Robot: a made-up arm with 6 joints.
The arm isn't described. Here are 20 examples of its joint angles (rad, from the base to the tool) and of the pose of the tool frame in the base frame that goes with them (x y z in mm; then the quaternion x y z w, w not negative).
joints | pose
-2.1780 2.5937 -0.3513 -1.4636 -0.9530 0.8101 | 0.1 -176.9 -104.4 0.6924 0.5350 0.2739 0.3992
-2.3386 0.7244 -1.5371 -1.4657 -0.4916 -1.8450 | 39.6 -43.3 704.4 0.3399 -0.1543 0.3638 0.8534
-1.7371 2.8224 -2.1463 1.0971 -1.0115 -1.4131 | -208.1 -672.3 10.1 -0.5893 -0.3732 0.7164 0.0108
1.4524 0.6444 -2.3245 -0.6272 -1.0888 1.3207 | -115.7 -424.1 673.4 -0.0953 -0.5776 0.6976 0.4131
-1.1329 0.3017 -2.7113 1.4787 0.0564 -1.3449 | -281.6 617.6 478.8 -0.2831 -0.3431 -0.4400 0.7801
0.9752 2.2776 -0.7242 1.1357 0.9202 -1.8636 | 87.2 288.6 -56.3 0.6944 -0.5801 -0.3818 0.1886
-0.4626 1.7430 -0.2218 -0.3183 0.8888 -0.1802 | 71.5 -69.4 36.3 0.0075 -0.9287 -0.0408 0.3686
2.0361 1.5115 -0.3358 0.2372 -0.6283 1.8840 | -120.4 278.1 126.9 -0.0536 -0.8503 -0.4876 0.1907
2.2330 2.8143 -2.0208 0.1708 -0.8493 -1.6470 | -429.2 576.4 -4.2 -0.6392 -0.1559 0.2181 0.7208
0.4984 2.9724 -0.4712 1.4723 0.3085 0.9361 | 25.8 56.7 -197.2 -0.7671 -0.4661 0.3989 0.1875
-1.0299 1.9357 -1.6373 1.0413 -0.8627 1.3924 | 220.2 -525.3 391.3 0.5299 -0.3159 0.2605 0.7427
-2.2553 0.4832 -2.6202 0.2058 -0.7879 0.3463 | 375.5 488.6 540.0 -0.6308 -0.1817 -0.5507 0.5156
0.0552 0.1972 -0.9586 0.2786 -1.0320 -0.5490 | -183.2 -39.6 569.6 0.1474 -0.1141 -0.1531 0.9705
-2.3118 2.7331 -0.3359 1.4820 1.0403 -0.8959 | 9.4 -148.0 -98.9 0.8091 -0.0811 0.5695 0.1201
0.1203 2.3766 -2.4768 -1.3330 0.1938 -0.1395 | 700.0 61.3 398.4 -0.4157 0.5080 -0.5174 0.5491
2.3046 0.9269 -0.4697 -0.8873 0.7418 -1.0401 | -79.3 185.2 230.1 -0.8504 -0.3301 -0.1645 0.3752
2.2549 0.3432 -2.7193 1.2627 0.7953 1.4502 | 325.5 -533.0 501.1 0.3905 0.2088 -0.6654 0.6010
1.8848 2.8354 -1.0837 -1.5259 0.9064 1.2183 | -9.9 347.2 -233.3 -0.8073 0.3918 -0.3518 0.2664
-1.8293 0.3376 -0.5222 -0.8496 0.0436 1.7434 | -28.2 -91.3 389.6 0.6054 0.1152 -0.3639 0.6984
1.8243 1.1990 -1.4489 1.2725 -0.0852 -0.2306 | -68.9 306.9 603.9 -0.1858 0.5375 0.8112 0.1362
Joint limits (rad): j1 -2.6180..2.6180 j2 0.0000..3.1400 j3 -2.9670..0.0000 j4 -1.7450..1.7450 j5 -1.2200..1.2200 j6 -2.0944..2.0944
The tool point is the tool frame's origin. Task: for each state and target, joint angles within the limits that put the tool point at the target. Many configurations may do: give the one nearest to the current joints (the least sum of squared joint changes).
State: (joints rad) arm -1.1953 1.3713 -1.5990 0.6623 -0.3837 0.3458
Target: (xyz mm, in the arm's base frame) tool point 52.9 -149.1 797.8
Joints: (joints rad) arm -1.0686 1.2305 -2.0042 0.6025 -0.3671 0.3458
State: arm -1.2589 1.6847 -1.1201 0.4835 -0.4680 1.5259
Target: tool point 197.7 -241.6 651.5
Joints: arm -0.8136 1.2772 -1.5208 0.3811 -0.5009 1.5259
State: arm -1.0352 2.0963 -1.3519 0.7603 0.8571 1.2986
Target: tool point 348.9 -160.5 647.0
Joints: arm -0.6017 1.5303 -2.0368 0.9261 0.7154 1.2986
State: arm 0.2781 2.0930 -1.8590 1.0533 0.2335 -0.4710
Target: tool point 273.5 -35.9 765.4
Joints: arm -0.1461 1.4025 -2.1031 1.0516 0.0410 -0.4710
